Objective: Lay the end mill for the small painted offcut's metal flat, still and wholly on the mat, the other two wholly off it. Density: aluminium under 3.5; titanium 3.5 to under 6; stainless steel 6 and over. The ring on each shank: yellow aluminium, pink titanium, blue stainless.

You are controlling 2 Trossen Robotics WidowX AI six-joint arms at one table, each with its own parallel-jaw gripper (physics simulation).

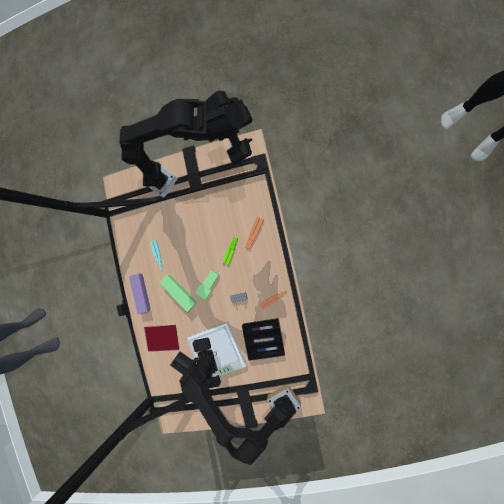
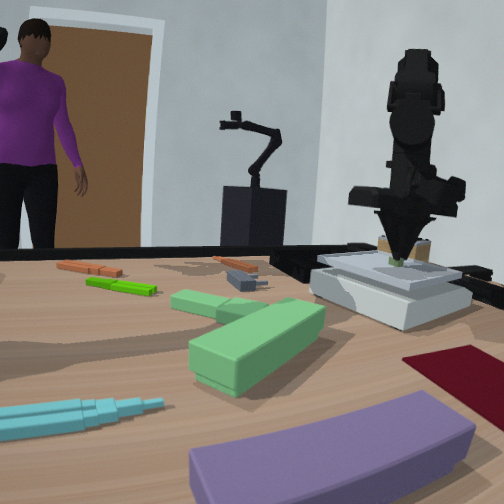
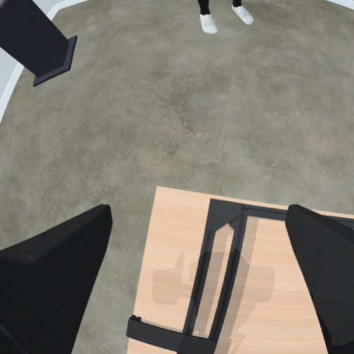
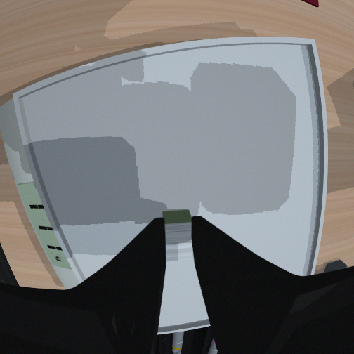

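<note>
My right gripper is shut on the small green painted offcut, low over the pan of the white scale; whether it touches the pan is unclear. The scale's display shows three dashes and a g. Three end mills lie in the black rack: pink-ringed, yellow-ringed and blue-ringed. The dark red mat has no end mill on it. My left gripper is open and empty, high near the table's upper edge.
A purple block, a large light green block and a smaller one lie left of centre. Cyan, bright green and orange pieces and a grey one lie around. A black frame edges the table.
</note>
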